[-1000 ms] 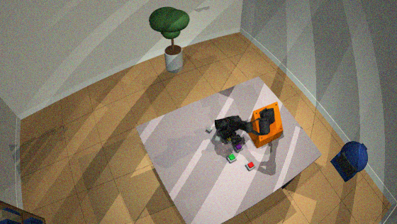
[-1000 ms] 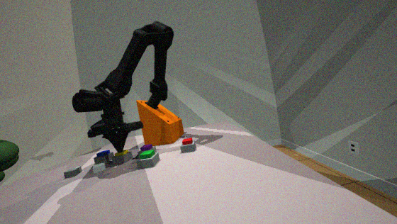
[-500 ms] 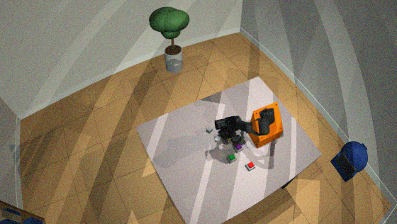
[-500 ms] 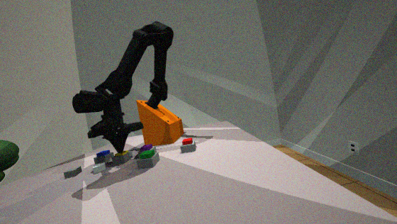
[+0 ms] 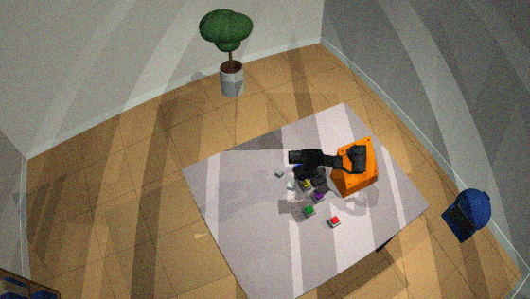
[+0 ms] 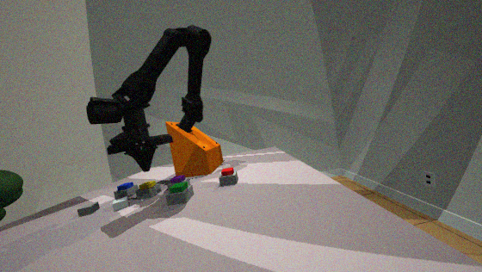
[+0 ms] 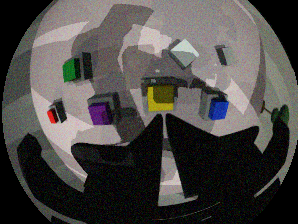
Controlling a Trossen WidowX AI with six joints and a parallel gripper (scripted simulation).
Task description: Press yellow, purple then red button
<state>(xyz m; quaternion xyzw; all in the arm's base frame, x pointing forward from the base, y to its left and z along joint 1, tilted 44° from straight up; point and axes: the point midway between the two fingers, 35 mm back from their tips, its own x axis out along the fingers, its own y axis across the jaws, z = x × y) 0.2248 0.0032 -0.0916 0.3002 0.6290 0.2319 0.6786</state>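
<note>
Now: gripper tip 1 cm short of the yellow button and 4 cm above it. The rest, counted from my gripper tip: purple button: 1 cm behind, 9 cm to the left, 4 cm below; blue button: 2 cm behind, 10 cm to the right, 4 cm below; pale block: 7 cm ahead, 4 cm to the right, 6 cm below.
</note>
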